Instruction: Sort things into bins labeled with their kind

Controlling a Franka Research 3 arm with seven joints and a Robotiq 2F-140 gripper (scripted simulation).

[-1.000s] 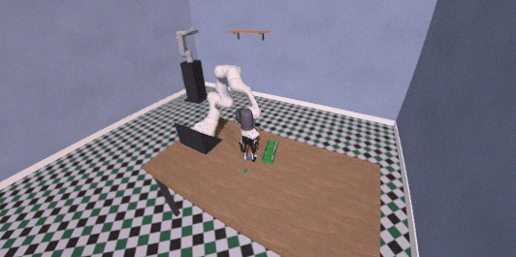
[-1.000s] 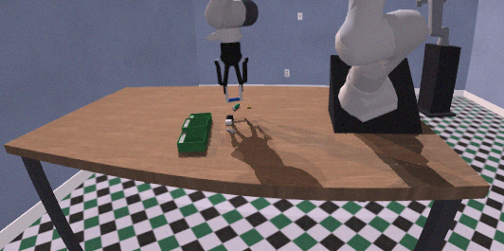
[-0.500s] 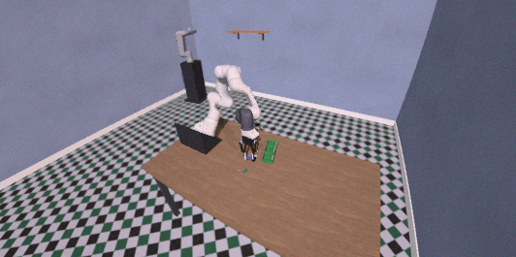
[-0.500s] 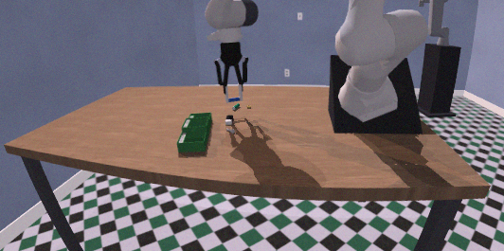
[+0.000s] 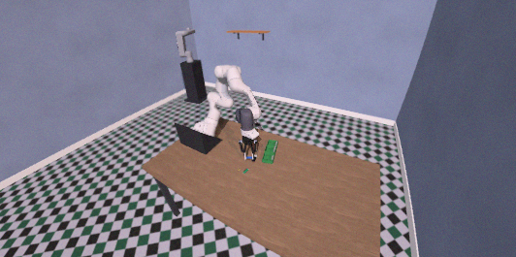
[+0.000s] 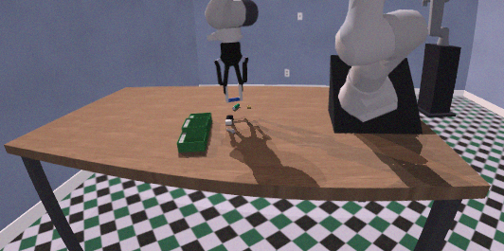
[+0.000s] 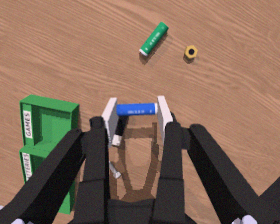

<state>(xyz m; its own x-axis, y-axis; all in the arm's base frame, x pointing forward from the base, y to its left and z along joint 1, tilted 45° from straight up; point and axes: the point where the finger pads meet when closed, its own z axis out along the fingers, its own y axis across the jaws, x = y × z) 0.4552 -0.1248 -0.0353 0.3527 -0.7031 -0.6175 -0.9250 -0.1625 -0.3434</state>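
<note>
The blue cylinder is 30 mm below my hand. Also, from my hand: green cylinder (80 mm to the right, 80 mm below); yellow thing (90 mm below, 80 mm to the right, 50 mm behind); black-and-white block (90 mm below, 70 mm to the left, 10 mm ahead).
</note>
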